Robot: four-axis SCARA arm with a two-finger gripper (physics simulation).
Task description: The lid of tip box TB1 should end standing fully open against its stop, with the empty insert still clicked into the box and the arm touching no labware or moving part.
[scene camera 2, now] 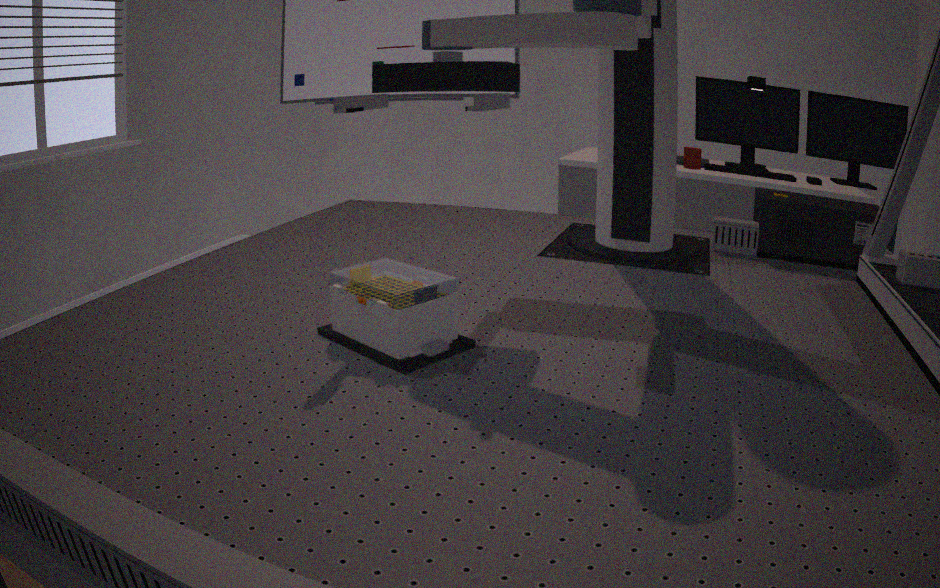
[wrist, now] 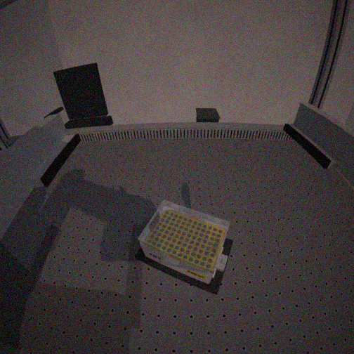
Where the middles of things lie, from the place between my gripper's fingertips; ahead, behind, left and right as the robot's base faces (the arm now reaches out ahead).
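Clear lid (wrist: 185, 235) in sight, with my gripper 200 mm above it and 30 mm short of it.
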